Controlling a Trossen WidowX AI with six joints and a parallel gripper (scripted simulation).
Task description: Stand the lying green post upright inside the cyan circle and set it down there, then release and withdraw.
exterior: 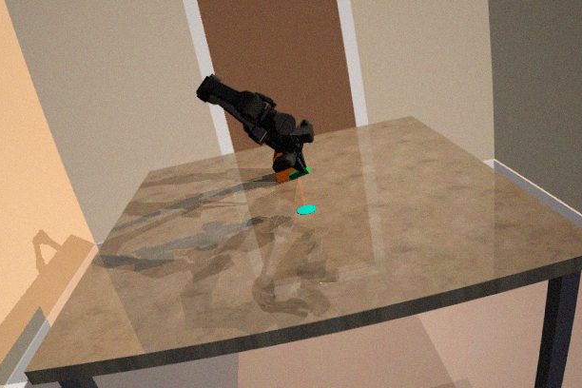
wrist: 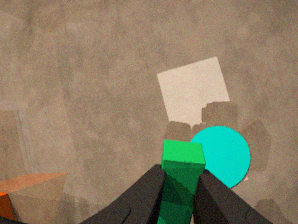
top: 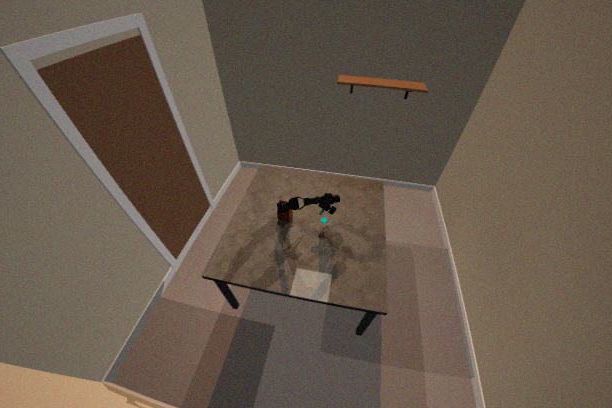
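Right now my gripper tip is 1 cm short of the cyan circle, 2 cm to the left of it and 12 cm above it. The rest, counted from my gripper tip: green post 1 cm behind, 2 cm to the right, 1 cm below.
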